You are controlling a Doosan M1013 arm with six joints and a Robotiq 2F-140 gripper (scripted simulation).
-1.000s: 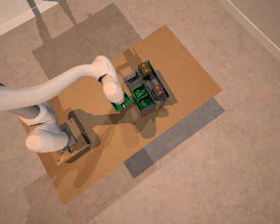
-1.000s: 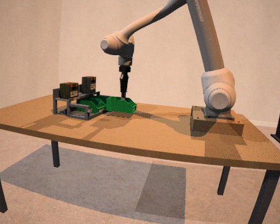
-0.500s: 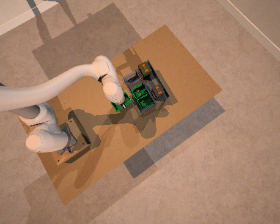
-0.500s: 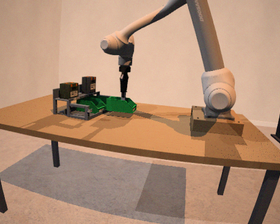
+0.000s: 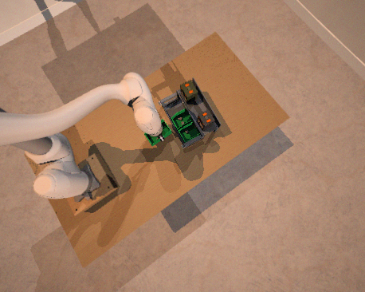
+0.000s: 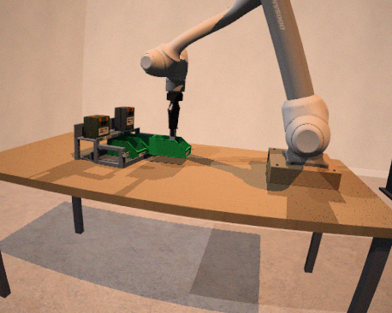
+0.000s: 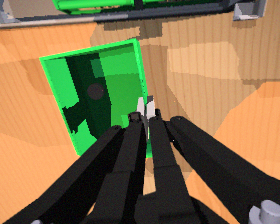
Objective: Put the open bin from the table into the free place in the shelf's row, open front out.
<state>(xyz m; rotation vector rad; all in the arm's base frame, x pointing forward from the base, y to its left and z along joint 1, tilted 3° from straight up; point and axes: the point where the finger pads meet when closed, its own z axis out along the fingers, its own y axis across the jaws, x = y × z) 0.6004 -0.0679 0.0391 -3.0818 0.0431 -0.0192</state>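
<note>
Right now my hand is 12 cm short of the shelf lip, 10 cm above it and 4 cm to the right of it.
</note>
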